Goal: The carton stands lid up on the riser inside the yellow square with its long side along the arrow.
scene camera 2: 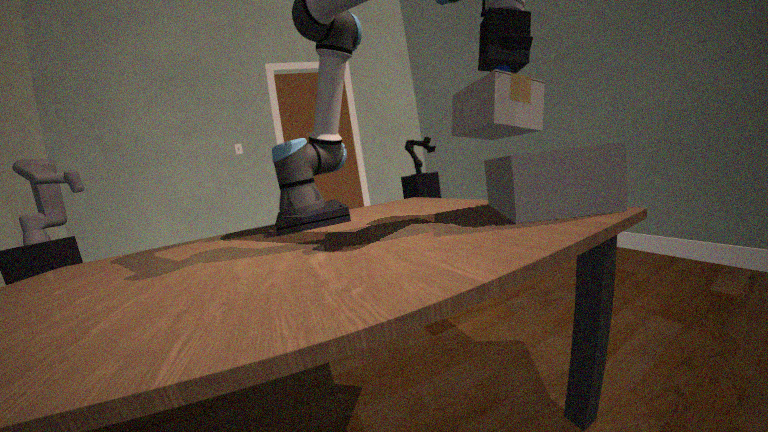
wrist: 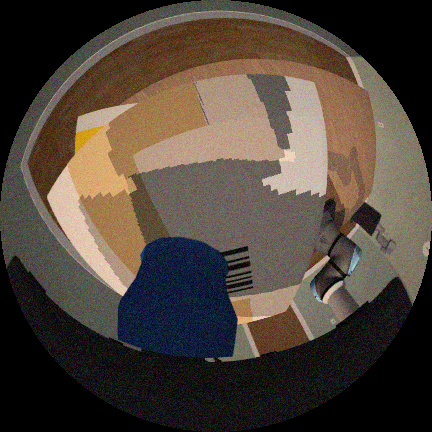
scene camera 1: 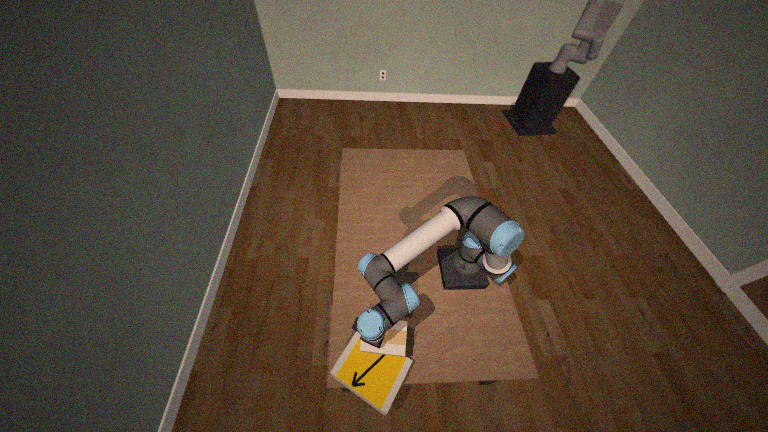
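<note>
A white carton with tan tape point(scene camera 1: 397, 337) point(scene camera 2: 472, 110) point(wrist: 225, 200) hangs roughly level in the air, its taped, barcoded face up. My suction cup point(scene camera 2: 503, 69) point(wrist: 180, 295) is on its top face and holds it; the wrist hides the cup in scene camera 1. The grey-white riser point(scene camera 1: 397, 384) point(scene camera 2: 569, 185) point(wrist: 100, 116) stands at the table's end, with the yellow square point(scene camera 1: 378, 394) point(wrist: 86, 141) and black arrow point(scene camera 1: 368, 370) on top. The carton is higher than the riser, offset toward my base, overlapping the square's near-base edge in scene camera 1. Its visible front edge is at an angle to the arrow.
The wooden table point(scene camera 1: 375, 188) point(scene camera 2: 241, 322) carries my dark base point(scene camera 1: 464, 276) point(scene camera 2: 314, 216). Another arm on a black stand point(scene camera 1: 542, 99) is near the far wall. A small black arm point(scene camera 2: 416, 153) stands on a box behind the table.
</note>
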